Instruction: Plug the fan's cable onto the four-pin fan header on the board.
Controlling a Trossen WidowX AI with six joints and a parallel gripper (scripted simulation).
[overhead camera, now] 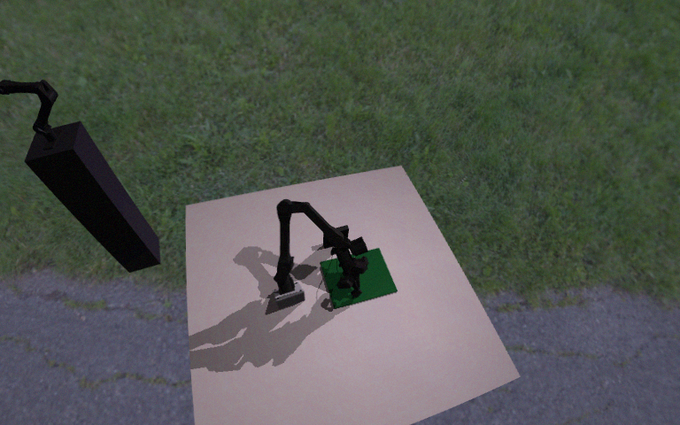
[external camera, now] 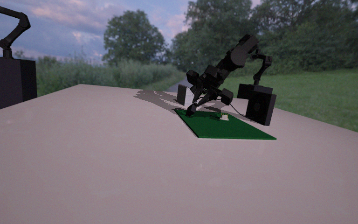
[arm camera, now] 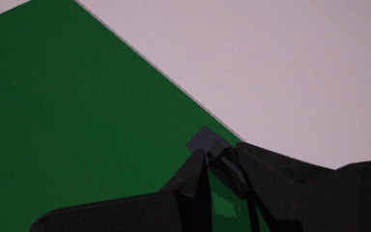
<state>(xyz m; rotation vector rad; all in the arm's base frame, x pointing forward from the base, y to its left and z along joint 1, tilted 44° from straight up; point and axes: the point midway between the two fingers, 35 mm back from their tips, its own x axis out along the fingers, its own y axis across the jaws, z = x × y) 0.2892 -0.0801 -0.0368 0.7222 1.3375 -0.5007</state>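
My gripper tip is 8 cm to the right of the green board, 7 cm above it and 4 cm short of it. Round my gripper tip: black fan 28 cm to the left, 1 cm ahead, 1 cm above; pale fan header 12 cm to the left, 5 cm below, 1 cm ahead; black fan plug 2 cm below, 1 cm to the right, 1 cm behind.
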